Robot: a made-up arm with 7 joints. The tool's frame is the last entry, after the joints.
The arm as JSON. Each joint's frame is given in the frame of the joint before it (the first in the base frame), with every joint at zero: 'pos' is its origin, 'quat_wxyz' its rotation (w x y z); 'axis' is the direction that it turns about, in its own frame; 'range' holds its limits. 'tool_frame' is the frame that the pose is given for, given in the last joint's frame.
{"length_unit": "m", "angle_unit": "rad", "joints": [
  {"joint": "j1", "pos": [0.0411, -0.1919, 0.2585], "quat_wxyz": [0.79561, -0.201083, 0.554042, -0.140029], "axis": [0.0, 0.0, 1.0], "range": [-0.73, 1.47]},
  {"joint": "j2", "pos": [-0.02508, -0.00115, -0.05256], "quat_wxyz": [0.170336, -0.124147, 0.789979, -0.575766], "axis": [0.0, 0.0, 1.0], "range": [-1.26, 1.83]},
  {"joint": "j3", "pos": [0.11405, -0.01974, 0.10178], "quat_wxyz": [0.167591, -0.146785, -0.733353, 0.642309], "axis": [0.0, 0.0, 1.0], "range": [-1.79, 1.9]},
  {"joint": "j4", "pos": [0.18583, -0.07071, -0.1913], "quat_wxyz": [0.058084, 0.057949, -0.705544, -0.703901], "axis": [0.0, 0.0, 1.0], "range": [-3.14, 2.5]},
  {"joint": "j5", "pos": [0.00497, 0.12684, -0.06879], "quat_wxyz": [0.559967, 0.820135, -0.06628, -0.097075], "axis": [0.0, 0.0, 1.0], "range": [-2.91, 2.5]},
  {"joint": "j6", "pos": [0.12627, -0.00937, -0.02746], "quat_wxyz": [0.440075, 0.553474, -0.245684, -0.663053], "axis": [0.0, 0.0, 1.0], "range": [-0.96, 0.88]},
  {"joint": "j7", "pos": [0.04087, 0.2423, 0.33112], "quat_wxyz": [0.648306, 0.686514, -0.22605, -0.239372], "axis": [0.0, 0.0, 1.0], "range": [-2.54, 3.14]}
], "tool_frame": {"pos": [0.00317, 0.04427, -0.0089], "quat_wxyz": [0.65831, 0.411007, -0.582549, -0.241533]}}
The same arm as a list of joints. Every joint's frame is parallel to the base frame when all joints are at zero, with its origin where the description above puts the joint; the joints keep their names.
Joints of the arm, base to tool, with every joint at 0 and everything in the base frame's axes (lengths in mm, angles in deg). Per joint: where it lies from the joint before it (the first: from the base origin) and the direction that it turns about. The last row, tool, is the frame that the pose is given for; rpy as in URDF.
j1: axis 0.937918 0.164803 0.305206 xyz 41.1 -191.9 258.5
j2: axis -0.118705 -0.992843 -0.013101 xyz -58.0 1.5 5.2
j3: axis 1 0 0 xyz -44.0 -98.7 109.9
j4: axis -0.0023 0.992831 0.119504 xyz -191.3 -78.9 -182.5
j5: axis -0.9049 -0.3257 -0.274 xyz 127.0 -68.6 -3.3
j6: axis 0.0239 -0.0448 -0.99871 xyz 0.9 -25.1 127.1
j7: axis 0 1 0 xyz -111.1 -229.7 -323.9
tool: xyz 5.8 -8.9 -44.0 rpy -69.99 -53.87 74.58
Joint limits (deg, base to tool): -41.83..84.22 -72.19..104.85 -102.56..108.86 -179.91..143.24 -166.73..143.24 -55.00..50.42 -145.53..179.91

